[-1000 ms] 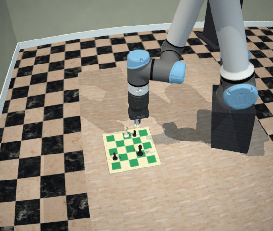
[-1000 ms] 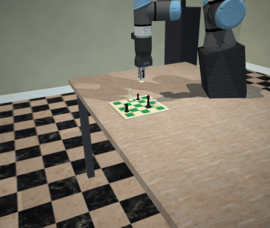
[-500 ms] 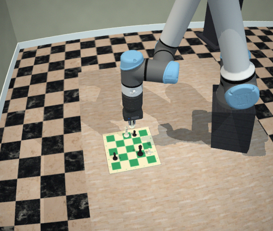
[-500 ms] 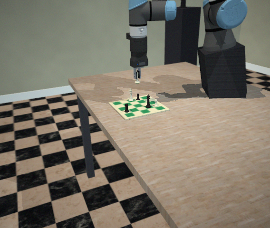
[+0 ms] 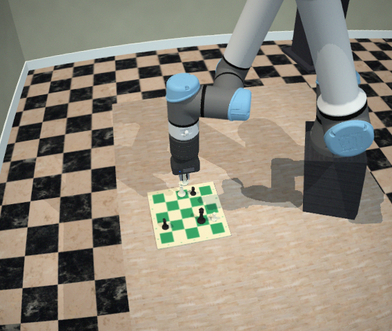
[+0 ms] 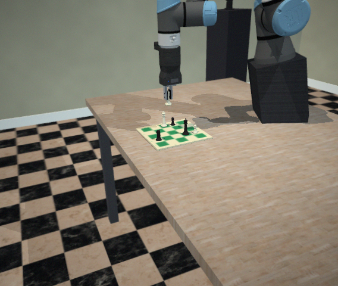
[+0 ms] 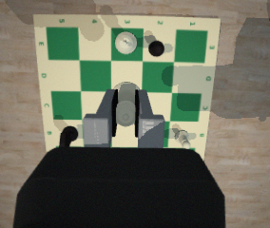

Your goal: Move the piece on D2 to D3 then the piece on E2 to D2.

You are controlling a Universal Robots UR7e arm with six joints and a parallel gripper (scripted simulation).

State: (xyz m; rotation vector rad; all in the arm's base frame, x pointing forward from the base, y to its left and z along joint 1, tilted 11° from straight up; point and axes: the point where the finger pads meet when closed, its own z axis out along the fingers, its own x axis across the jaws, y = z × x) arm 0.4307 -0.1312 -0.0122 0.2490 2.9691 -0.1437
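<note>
Right now the tall white piece is 110 mm below my hand and 40 mm to the right of it. The rest, counted from my hand: black pawn 130 mm below, 40 mm behind, 30 mm to the right; then green-and-cream board 140 mm below, 40 mm to the left, 10 mm ahead; then small white piece 130 mm below, 90 mm to the left, 60 mm behind.
</note>
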